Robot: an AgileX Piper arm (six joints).
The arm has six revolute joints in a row. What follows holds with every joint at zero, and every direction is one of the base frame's.
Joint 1 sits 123 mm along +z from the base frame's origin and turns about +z.
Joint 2 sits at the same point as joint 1 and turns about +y.
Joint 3 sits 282.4 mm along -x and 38.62 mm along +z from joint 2 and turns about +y.
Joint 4 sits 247.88 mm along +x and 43.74 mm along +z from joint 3 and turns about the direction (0.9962, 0, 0.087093).
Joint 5 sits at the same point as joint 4 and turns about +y.
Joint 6 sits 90.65 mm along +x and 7.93 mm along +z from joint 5 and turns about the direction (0.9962, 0, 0.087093).
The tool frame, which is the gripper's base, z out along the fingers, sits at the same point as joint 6; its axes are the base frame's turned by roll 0, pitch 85.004 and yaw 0 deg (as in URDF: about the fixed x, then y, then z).
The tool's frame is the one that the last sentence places.
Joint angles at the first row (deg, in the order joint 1, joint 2, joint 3, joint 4, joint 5, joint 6):
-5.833 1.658 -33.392 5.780 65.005 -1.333
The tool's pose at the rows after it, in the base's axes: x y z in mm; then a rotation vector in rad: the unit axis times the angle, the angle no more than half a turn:
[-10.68 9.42 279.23 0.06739 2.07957 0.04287]
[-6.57 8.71 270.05 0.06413 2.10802 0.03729]
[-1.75 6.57 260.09 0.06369 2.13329 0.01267]
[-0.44 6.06 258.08 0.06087 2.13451 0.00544]
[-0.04 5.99 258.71 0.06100 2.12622 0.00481]
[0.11 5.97 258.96 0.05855 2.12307 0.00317]
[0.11 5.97 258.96 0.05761 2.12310 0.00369]
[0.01 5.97 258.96 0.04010 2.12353 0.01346]
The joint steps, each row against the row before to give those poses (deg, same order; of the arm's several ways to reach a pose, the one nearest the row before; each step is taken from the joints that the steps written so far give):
0.002 -1.832 3.259 -0.001 -0.258 -0.200
-0.001 -0.055 2.018 -0.187 -0.343 -0.380
-0.002 0.003 2.284 -1.114 -0.910 -0.298
0.001 -0.001 0.539 -0.246 -0.489 -0.206
0.003 -0.001 0.002 -0.002 -0.476 0.002
-0.004 -0.001 -0.001 0.004 -0.184 -0.138
0.050 0.001 0.000 0.000 -0.001 -0.001
0.946 0.000 0.000 -0.001 0.000 0.001

